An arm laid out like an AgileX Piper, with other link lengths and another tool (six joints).
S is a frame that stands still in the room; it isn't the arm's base.
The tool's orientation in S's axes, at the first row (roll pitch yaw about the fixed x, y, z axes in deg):
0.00, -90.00, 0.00
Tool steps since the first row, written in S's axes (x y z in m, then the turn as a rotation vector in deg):
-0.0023, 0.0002, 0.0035, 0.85, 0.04, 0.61
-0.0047, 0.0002, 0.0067, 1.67, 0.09, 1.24
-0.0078, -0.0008, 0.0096, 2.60, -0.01, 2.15
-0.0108, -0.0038, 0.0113, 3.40, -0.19, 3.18
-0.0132, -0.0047, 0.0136, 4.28, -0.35, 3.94
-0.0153, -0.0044, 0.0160, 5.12, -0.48, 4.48
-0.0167, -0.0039, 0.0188, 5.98, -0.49, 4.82
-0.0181, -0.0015, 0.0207, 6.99, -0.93, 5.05
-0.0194, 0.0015, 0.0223, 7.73, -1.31, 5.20
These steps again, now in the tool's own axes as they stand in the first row. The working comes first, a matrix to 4 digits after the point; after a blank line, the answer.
The tool's axes in the first row as the columns of a matrix, in S's axes (used below as rounded here):
0.0000, 0.0000, -1.0000
0.0000, 1.0000, 0.0000
1.0000, 0.0000, 0.0000

0.0035, 0.0002, 0.0023, 0.61, 0.04, -0.85
0.0067, 0.0002, 0.0047, 1.24, 0.09, -1.67
0.0096, -0.0008, 0.0078, 2.15, -0.01, -2.60
0.0113, -0.0038, 0.0108, 3.18, -0.19, -3.40
0.0136, -0.0047, 0.0132, 3.94, -0.35, -4.28
0.0160, -0.0044, 0.0153, 4.48, -0.48, -5.12
0.0188, -0.0039, 0.0167, 4.82, -0.49, -5.98
0.0207, -0.0015, 0.0181, 5.05, -0.93, -6.99
0.0223, 0.0015, 0.0194, 5.20, -1.31, -7.73

